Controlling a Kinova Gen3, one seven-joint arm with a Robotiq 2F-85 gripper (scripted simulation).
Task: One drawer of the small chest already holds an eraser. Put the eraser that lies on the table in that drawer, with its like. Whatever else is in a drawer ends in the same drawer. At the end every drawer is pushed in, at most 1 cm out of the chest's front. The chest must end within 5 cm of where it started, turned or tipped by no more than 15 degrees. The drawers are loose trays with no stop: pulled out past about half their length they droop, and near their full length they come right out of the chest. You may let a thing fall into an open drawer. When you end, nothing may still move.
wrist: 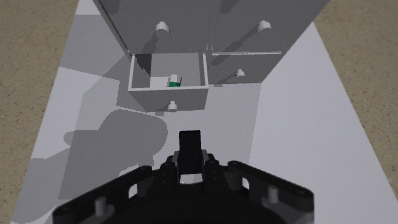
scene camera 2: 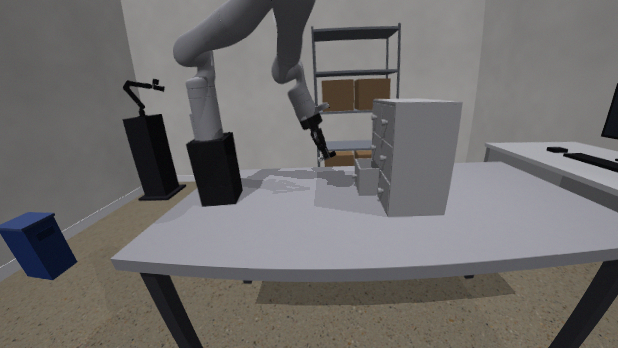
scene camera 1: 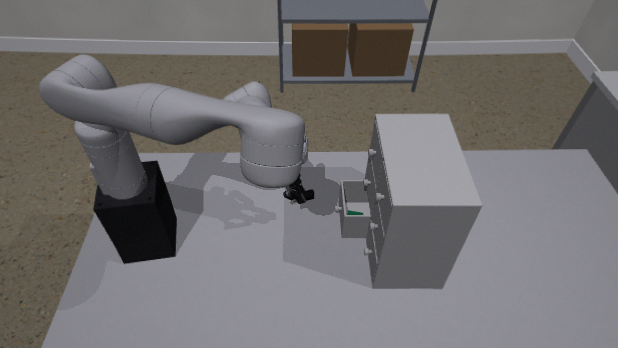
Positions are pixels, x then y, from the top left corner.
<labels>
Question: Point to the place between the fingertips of the gripper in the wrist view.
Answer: At 190,158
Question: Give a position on a grey chest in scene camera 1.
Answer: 435,203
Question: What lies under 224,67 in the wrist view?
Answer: A drawer.
</labels>
